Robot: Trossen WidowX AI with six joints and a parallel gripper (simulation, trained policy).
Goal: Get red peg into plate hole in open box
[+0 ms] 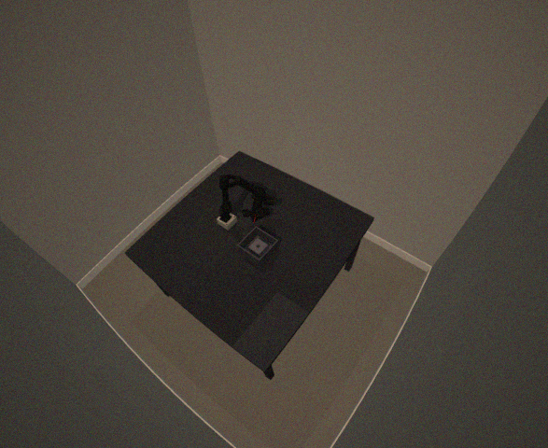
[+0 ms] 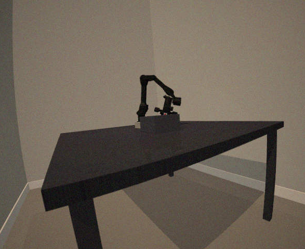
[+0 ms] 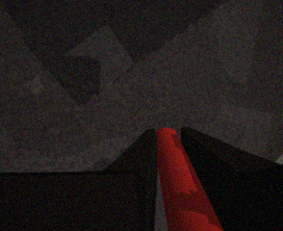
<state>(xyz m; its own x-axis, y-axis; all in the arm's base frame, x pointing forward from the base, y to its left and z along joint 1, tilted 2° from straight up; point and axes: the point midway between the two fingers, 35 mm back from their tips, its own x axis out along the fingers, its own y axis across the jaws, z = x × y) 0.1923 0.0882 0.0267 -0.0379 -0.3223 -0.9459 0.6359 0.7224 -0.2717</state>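
Right now the pale plate is 170 mm to the right of my gripper tip, 140 mm ahead of it and 10 mm above it. The rest, counted from my gripper tip: red peg (30 mm above, 10 mm to the left); grey box (170 mm to the right, 140 mm ahead, 10 mm below).
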